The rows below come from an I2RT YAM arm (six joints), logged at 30 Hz.
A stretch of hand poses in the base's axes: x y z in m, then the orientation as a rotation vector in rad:
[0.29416, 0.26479, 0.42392, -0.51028, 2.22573, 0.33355]
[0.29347, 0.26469, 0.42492, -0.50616, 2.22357, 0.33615]
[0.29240, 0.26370, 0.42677, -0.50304, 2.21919, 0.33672]
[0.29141, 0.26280, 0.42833, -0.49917, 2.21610, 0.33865]
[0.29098, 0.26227, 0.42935, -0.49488, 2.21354, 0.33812]
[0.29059, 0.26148, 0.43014, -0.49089, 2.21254, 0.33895]
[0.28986, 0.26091, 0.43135, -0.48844, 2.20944, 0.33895]
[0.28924, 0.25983, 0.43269, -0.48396, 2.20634, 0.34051]
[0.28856, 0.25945, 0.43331, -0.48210, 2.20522, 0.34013]
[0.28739, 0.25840, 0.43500, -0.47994, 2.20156, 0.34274]
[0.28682, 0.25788, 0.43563, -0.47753, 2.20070, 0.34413]
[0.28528, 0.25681, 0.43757, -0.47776, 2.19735, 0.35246]
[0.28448, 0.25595, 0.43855, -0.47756, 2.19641, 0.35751]
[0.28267, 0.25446, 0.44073, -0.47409, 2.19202, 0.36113]
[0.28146, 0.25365, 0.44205, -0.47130, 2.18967, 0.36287]
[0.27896, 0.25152, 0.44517, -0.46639, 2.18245, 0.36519]
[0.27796, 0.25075, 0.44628, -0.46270, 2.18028, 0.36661]
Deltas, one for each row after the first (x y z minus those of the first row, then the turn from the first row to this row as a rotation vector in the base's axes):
[-0.00069, -0.00010, 0.00100, 0.00376, -0.00156, -0.00196]
[-0.00176, -0.00109, 0.00285, 0.00635, -0.00570, -0.00373]
[-0.00275, -0.00199, 0.00441, 0.00980, -0.00830, -0.00567]
[-0.00318, -0.00252, 0.00543, 0.01161, -0.01103, -0.00878]
[-0.00357, -0.00331, 0.00622, 0.01384, -0.01191, -0.01132]
[-0.00430, -0.00388, 0.00743, 0.01549, -0.01495, -0.01289]
[-0.00492, -0.00496, 0.00877, 0.01892, -0.01765, -0.01541]
[-0.00560, -0.00534, 0.00939, 0.01961, -0.01887, -0.01681]
[-0.00677, -0.00639, 0.01108, 0.02307, -0.02175, -0.01726]
[-0.00734, -0.00691, 0.01171, 0.02509, -0.02229, -0.01848]
[-0.00888, -0.00798, 0.01365, 0.03153, -0.02330, -0.01528]
[-0.00968, -0.00884, 0.01463, 0.03527, -0.02287, -0.01365]
[-0.01149, -0.01033, 0.01681, 0.04009, -0.02620, -0.01466]
[-0.01270, -0.01114, 0.01813, 0.04286, -0.02806, -0.01594]
[-0.01520, -0.01327, 0.02125, 0.04805, -0.03445, -0.01824]
[-0.01620, -0.01404, 0.02236, 0.05089, -0.03624, -0.02030]

